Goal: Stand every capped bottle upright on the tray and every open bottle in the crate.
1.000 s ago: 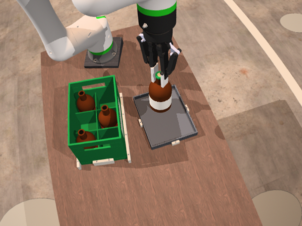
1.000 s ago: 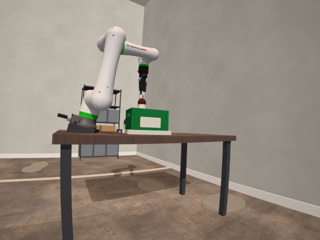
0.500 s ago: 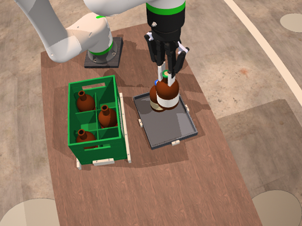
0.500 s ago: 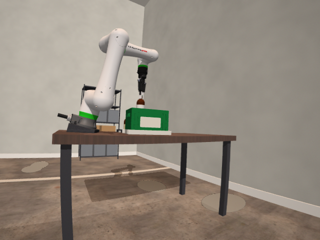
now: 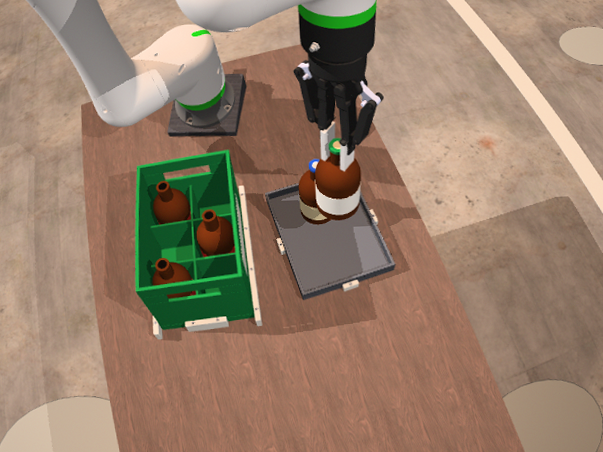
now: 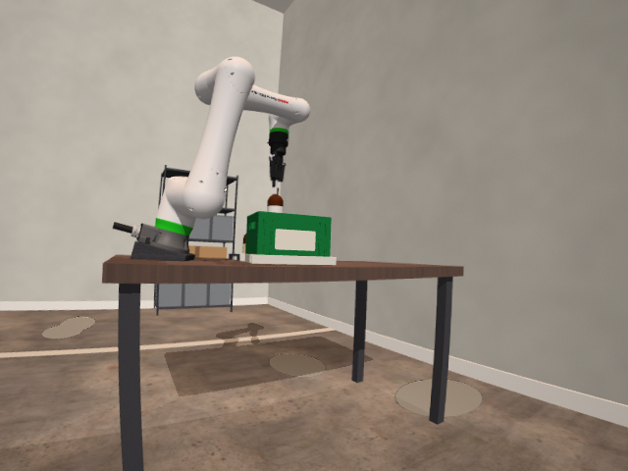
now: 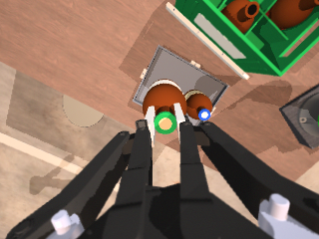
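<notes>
Right now the capped brown bottle is 80 mm below my hand. Also, from my hand: green crate 70 mm behind, 260 mm to the right, 250 mm below; then grey tray 50 mm behind, 330 mm below.
</notes>
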